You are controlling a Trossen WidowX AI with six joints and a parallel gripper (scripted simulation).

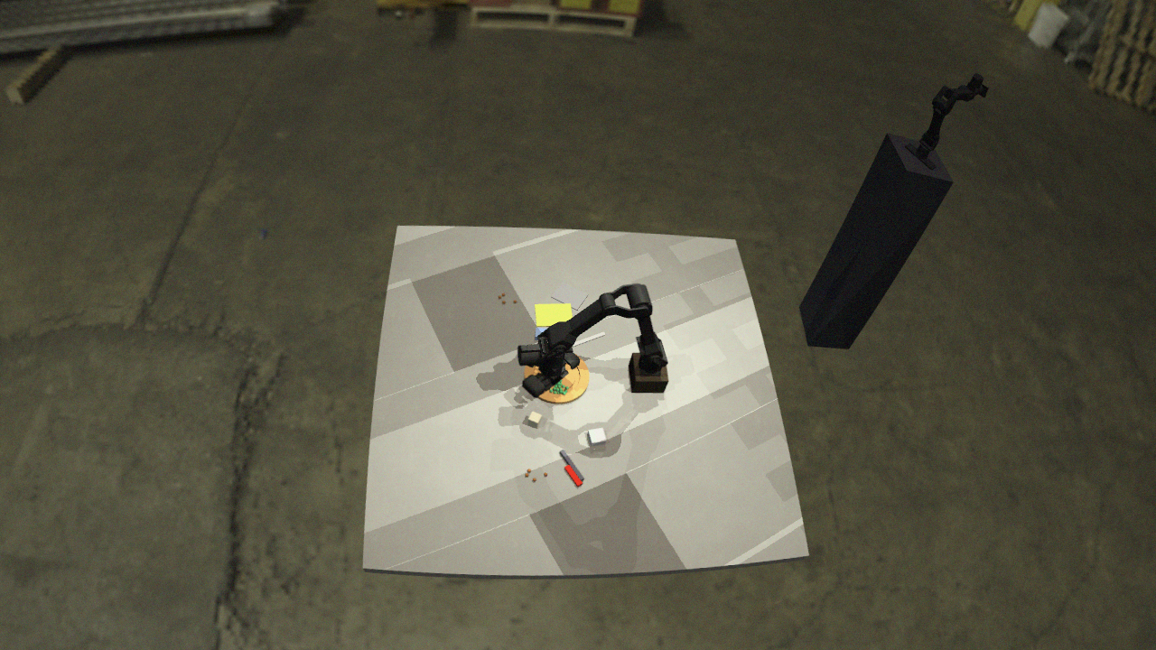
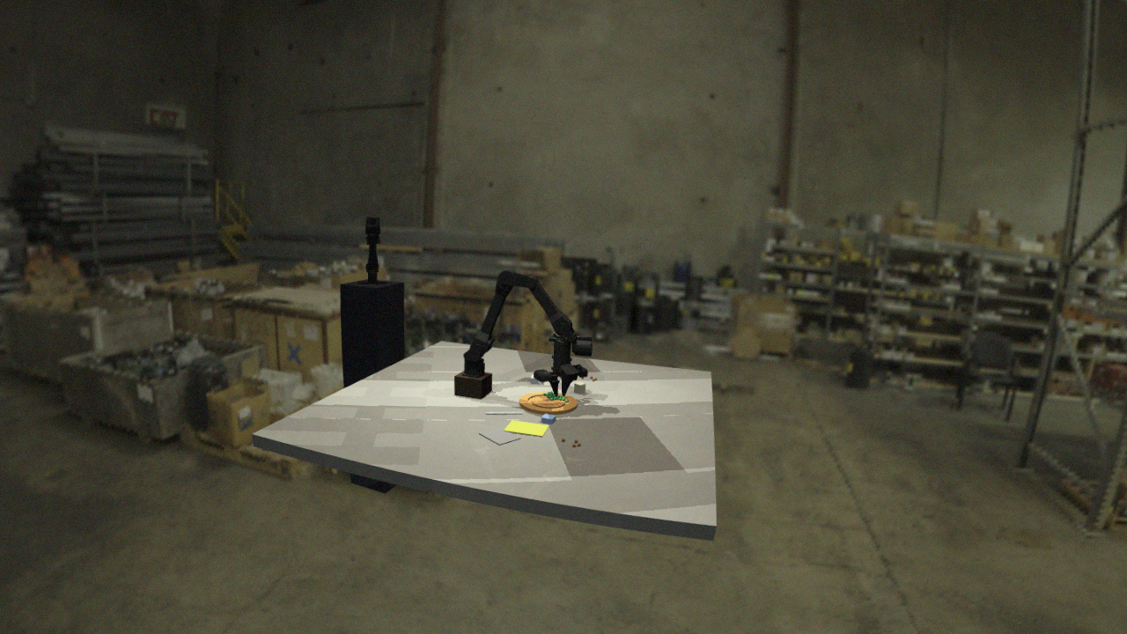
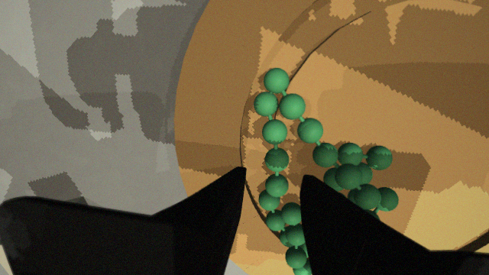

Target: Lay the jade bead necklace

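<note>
Right now the cream cube is 120 mm to the left of my gripper tip and 40 mm ahead of it. The rest, counted from my gripper tip: red-handled tool: 270 mm to the left, 80 mm behind, 10 mm below; then white strip: 200 mm to the right, 120 mm behind, 10 mm below; then blue block: 200 mm to the right, 30 mm ahead, 10 mm below.
</note>
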